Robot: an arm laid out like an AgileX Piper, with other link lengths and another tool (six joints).
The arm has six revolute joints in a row. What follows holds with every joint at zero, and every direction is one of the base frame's. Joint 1 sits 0.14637 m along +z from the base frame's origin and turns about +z. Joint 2 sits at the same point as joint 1 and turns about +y. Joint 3 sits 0.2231 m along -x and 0.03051 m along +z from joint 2 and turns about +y. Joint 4 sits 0.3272 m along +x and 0.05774 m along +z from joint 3 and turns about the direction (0.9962, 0, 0.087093). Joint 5 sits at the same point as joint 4 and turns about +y. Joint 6 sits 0.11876 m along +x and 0.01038 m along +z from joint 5 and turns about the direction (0.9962, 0, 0.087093). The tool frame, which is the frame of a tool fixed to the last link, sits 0.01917 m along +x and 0.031 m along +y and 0.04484 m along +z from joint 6; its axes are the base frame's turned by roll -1.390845, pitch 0.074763 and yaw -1.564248 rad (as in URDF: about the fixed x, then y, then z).
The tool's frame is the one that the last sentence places.
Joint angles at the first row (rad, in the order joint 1, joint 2, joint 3, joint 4, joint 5, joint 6):
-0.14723 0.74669 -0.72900 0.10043 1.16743 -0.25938
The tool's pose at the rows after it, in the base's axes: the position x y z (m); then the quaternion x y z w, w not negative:
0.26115 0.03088 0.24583 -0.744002 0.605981 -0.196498 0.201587
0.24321 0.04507 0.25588 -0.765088 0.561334 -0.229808 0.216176
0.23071 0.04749 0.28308 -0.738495 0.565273 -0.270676 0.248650
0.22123 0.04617 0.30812 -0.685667 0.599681 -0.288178 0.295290
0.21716 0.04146 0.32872 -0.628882 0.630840 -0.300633 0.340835
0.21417 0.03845 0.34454 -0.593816 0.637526 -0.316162 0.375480
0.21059 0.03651 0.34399 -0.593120 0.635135 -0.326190 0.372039
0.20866 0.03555 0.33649 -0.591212 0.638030 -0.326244 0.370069
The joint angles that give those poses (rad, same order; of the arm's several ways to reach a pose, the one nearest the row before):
-0.09905 0.64220 -0.62072 0.09762 1.16742 -0.39236
-0.03961 0.52183 -0.57778 0.07354 1.16742 -0.42390
-0.00810 0.40718 -0.57676 0.04789 1.16744 -0.34480
0.00780 0.31508 -0.57675 0.04782 1.16284 -0.20012
0.01148 0.25706 -0.57676 0.04780 1.12769 -0.06437
0.01141 0.22019 -0.57676 0.04787 1.08134 -0.00004
0.01213 0.19508 -0.56592 0.02801 1.08607 -0.00007
0.01247 0.16349 -0.53327 0.02174 1.08816 0.00809

